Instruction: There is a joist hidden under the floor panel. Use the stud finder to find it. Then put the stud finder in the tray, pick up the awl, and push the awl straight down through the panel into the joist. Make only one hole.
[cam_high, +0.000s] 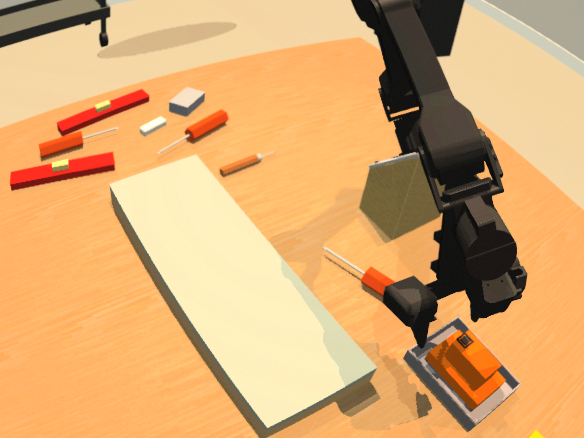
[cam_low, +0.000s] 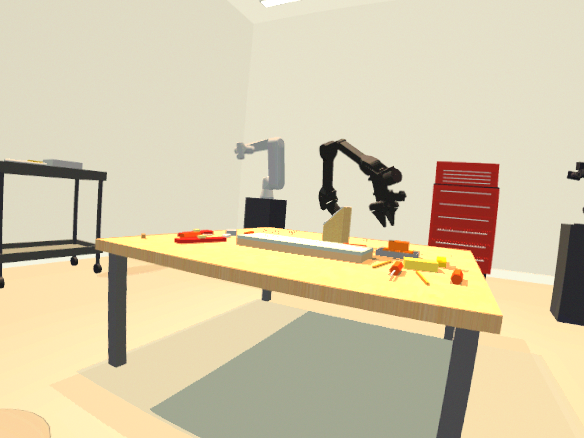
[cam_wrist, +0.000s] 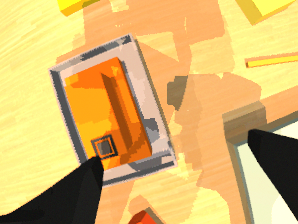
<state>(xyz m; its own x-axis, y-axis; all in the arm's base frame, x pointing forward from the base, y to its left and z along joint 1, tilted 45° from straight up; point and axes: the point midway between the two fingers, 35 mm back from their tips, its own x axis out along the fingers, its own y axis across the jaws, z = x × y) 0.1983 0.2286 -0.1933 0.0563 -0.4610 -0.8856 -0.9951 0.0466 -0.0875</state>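
The awl lies 540 mm to the right of my gripper tip, 120 mm below it and 10 mm behind it. The rest, counted from my gripper tip: grey tray: 110 mm below, 70 mm behind, 30 mm to the left; then indicator window: 60 mm below, 60 mm behind; then orange stud finder: 80 mm below, 70 mm behind, 20 mm to the left.
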